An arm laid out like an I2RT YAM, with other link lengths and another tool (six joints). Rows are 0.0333 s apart.
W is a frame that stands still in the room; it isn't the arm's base.
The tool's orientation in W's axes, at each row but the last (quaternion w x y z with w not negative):
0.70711 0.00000 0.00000 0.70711
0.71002 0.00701 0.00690 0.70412
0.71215 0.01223 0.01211 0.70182
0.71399 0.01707 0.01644 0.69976
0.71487 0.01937 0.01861 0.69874
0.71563 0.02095 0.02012 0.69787
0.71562 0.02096 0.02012 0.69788
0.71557 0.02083 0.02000 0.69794
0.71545 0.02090 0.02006 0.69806
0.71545 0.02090 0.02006 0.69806
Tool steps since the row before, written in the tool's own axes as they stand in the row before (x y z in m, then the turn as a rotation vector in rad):
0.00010 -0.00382 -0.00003 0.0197 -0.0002 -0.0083
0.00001 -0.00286 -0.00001 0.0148 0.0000 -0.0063
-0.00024 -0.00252 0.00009 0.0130 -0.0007 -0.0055
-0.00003 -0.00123 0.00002 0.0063 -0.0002 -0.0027
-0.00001 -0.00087 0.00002 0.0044 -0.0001 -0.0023
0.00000 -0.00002 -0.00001 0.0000 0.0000 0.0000
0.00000 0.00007 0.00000 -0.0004 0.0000 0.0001
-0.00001 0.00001 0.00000 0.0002 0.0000 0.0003
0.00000 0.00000 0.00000 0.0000 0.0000 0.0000
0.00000 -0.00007 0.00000 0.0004 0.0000 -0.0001
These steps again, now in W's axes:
0.00382 0.00010 -0.00003 0.0002 0.0197 -0.0083
0.00286 -0.00001 -0.00007 0.0000 0.0148 -0.0063
0.00252 -0.00028 0.00000 0.0007 0.0130 -0.0055
0.00123 -0.00005 -0.00004 0.0002 0.0063 -0.0027
0.00087 -0.00003 -0.00003 0.0001 0.0044 -0.0023
0.00002 0.00000 -0.00001 0.0000 0.0000 0.0000
-0.00007 0.00000 0.00000 0.0000 -0.0004 0.0001
-0.00001 -0.00001 0.00000 0.0000 0.0002 0.0003
0.00000 0.00000 0.00000 0.0000 0.0000 0.0000
0.00007 0.00000 0.00000 0.0000 0.0004 -0.0001

